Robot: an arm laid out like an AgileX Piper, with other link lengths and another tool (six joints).
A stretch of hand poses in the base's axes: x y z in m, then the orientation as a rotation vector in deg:
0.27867 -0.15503 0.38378 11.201 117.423 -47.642
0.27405 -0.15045 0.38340 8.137 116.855 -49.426
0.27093 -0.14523 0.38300 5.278 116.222 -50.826
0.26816 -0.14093 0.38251 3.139 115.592 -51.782
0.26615 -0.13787 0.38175 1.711 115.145 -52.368
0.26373 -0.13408 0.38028 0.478 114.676 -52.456
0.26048 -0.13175 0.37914 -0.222 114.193 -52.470
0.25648 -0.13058 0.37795 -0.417 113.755 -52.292
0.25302 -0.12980 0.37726 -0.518 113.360 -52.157
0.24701 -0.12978 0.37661 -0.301 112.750 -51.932
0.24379 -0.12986 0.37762 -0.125 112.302 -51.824
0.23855 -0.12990 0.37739 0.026 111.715 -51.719
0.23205 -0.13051 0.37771 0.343 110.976 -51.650
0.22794 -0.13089 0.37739 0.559 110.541 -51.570
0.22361 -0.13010 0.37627 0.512 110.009 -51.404
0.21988 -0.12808 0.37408 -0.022 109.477 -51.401
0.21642 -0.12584 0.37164 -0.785 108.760 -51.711
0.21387 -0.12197 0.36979 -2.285 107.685 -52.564
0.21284 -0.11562 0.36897 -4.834 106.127 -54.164
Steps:
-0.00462 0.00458 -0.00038 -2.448 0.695 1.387
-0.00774 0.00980 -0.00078 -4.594 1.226 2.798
-0.01051 0.01410 -0.00127 -6.194 1.489 3.910
-0.01252 0.01716 -0.00203 -7.238 1.641 4.677
-0.01494 0.02095 -0.00350 -7.904 1.579 5.545
-0.01819 0.02328 -0.00464 -8.335 1.344 6.092
-0.02219 0.02445 -0.00583 -8.446 0.954 6.382
-0.02565 0.02523 -0.00652 -8.535 0.589 6.581
-0.03166 0.02525 -0.00717 -8.527 -0.082 6.645
-0.03488 0.02517 -0.00616 -8.551 -0.563 6.653
-0.04012 0.02513 -0.00639 -8.635 -1.158 6.699
-0.04662 0.02452 -0.00607 -8.735 -1.924 6.640
-0.05073 0.02414 -0.00639 -8.758 -2.395 6.603
-0.05506 0.02493 -0.00751 -8.856 -2.907 6.801
-0.05879 0.02695 -0.00970 -9.240 -3.234 7.256
-0.06225 0.02919 -0.01214 -9.978 -3.562 7.750
-0.06480 0.03306 -0.01399 -11.472 -3.820 8.545
-0.06583 0.03941 -0.01481 -14.019 -3.929 9.769

